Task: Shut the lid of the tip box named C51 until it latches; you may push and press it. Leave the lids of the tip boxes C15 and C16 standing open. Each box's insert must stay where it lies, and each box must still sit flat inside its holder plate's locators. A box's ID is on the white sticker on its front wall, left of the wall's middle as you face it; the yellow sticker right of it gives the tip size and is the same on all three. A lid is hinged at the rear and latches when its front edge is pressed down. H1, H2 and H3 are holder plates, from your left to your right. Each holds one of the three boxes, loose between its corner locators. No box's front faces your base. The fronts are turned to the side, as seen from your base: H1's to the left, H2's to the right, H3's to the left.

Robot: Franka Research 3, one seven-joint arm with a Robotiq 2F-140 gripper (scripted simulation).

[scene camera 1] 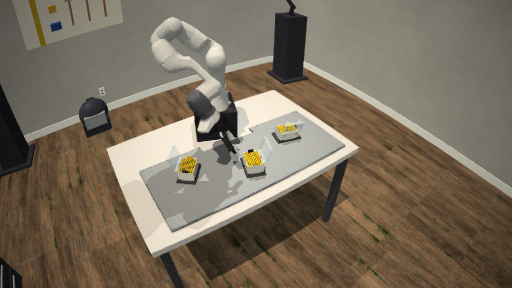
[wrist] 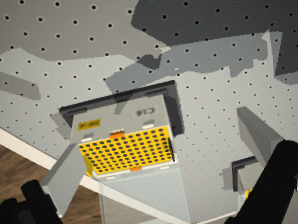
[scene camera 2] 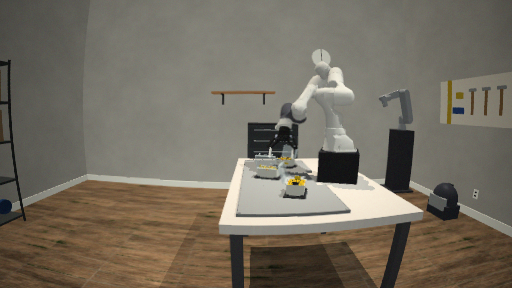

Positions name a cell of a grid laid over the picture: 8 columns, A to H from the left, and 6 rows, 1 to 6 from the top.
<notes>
In view: the gripper (wrist: E4) and a dark holder plate (wrist: E3).
</notes>
